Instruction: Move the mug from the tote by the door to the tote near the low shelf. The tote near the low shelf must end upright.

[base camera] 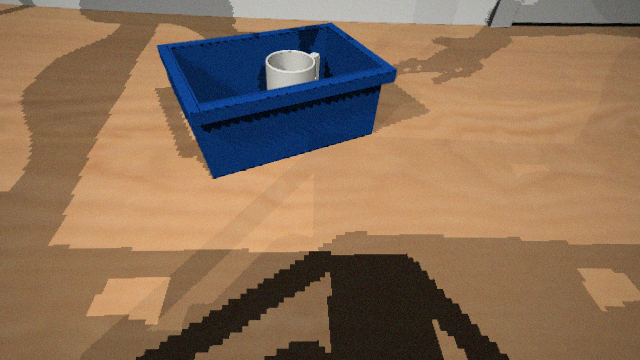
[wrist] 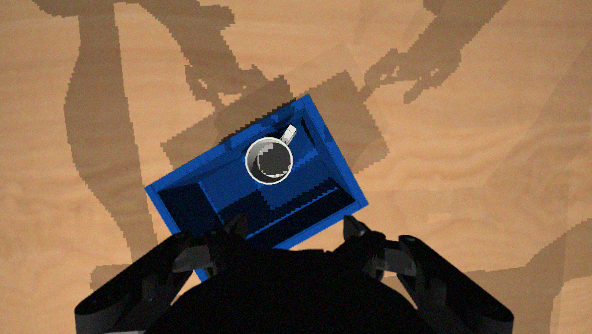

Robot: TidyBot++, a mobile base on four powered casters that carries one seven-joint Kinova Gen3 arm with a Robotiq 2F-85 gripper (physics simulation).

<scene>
I see my gripper [wrist: 295,225] and a mug [base camera: 284,68].
The mug also shows in the wrist view [wrist: 268,160].
</scene>
